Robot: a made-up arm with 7 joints. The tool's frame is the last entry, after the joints.
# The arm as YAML. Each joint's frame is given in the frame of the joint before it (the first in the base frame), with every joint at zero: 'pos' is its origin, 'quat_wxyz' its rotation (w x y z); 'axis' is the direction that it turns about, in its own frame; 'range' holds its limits. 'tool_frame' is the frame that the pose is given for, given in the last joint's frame.
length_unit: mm
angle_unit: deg
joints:
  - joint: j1
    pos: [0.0, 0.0, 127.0]
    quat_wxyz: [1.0, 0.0, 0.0, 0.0]
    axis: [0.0, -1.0, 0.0]
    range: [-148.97, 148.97]
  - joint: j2
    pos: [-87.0, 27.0, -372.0]
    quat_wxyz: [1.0, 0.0, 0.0, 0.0]
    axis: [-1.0, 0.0, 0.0]
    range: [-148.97, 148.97]
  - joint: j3
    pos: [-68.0, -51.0, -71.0]
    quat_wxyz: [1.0, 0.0, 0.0, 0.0]
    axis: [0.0, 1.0, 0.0]
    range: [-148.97, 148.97]
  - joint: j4
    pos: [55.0, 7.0, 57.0]
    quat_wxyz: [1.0, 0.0, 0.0, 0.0]
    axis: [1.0, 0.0, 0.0]
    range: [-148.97, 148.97]
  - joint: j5
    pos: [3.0, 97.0, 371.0]
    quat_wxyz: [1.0, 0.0, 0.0, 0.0]
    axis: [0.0, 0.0, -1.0]
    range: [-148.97, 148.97]
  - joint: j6
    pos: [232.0, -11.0, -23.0]
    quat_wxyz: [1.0, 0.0, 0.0, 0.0]
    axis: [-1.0, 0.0, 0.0]
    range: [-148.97, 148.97]
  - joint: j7
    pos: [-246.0, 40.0, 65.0]
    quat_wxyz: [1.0, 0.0, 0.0, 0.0]
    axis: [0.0, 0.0, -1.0]
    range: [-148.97, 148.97]
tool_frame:
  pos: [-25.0, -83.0, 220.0]
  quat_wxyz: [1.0, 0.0, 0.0, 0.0]
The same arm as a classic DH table. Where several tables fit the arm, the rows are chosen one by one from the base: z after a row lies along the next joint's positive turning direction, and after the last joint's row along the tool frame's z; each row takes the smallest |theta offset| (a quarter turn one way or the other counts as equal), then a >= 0, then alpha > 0; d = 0 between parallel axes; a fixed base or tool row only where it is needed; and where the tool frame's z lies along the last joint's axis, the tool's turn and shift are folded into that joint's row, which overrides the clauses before.
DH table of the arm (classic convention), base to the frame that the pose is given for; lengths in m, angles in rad. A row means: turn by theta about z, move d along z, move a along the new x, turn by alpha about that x. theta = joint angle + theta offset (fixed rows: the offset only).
base (fixed): theta0 0, d 0.127, a 0, alpha 1.5708
j1: theta0 -1.5708, d -0.027, a 0.372, alpha 1.5708
j2: theta0 0, d 0.155, a 0.071, alpha 1.5708
j3: theta0 0, d -0.044, a -0.057, alpha 1.5708
j4: theta0 1.5708, d 0.058, a 0.097, alpha 1.5708
j5: theta0 0, d -0.348, a -0.011, alpha 1.5708
j6: theta0 0, d 0.014, a 0.04, alpha -1.5708
j7: theta0 0.2926, d 0, a -0.0867, alpha 3.1416
tool (fixed): theta0 -1.2782, d 0.285, a 0, alpha 0
Joint limits (rad, base to tool): -2.6..2.6 -2.6..2.6 -2.6..2.6 -2.6..2.6 -2.6..2.6 -2.6..2.6 -2.6..2.6

